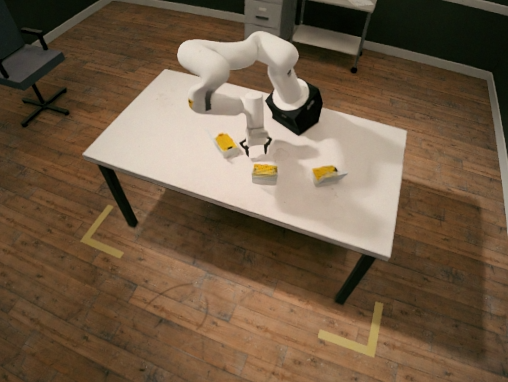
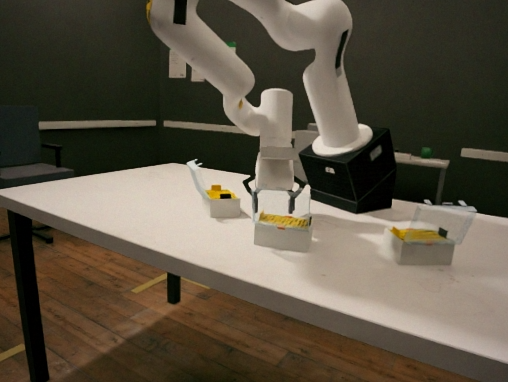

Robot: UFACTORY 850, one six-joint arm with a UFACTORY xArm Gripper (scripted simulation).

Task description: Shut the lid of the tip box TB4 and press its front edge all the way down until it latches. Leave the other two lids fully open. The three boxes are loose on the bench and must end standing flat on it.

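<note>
In image 2 there's a tip box [image 2: 215, 208], and there's also a tip box [image 2: 281, 218].
</note>
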